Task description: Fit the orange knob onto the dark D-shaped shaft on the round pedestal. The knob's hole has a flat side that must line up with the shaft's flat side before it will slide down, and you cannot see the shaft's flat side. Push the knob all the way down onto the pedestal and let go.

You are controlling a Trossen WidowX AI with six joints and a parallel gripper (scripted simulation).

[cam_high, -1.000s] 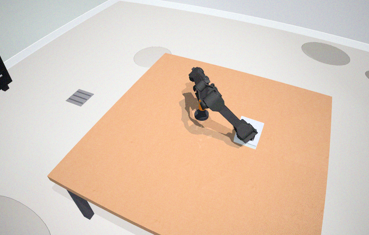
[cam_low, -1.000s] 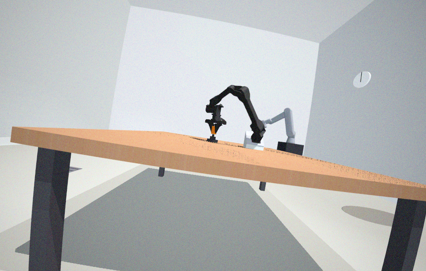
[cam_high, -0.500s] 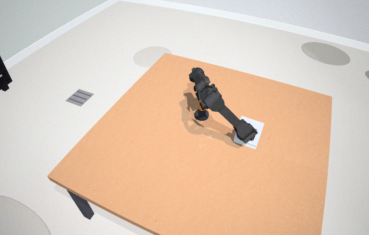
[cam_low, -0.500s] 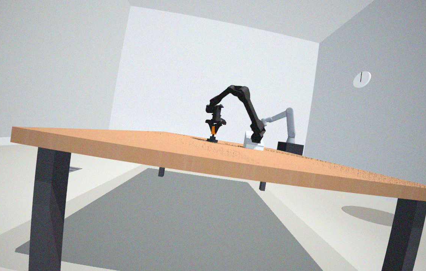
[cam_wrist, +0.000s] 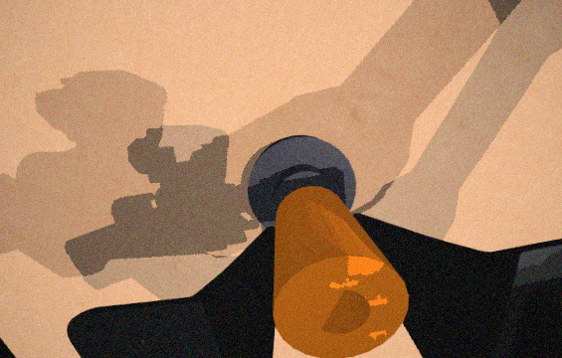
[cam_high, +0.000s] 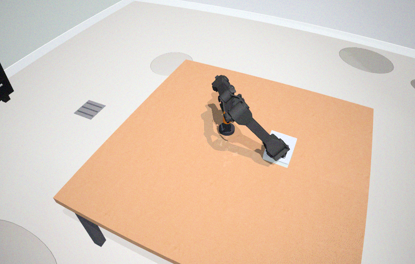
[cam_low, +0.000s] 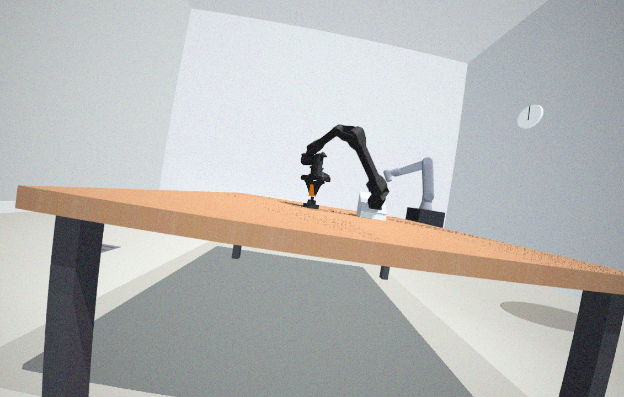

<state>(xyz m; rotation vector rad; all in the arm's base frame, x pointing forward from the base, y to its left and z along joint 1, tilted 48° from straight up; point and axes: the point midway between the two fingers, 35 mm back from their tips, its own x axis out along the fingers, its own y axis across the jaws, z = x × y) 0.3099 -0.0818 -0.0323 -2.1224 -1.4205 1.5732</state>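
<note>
The pedestal lies 4 cm below my gripper tip. Also, from my gripper tip: orange knob (2 cm above).
</note>
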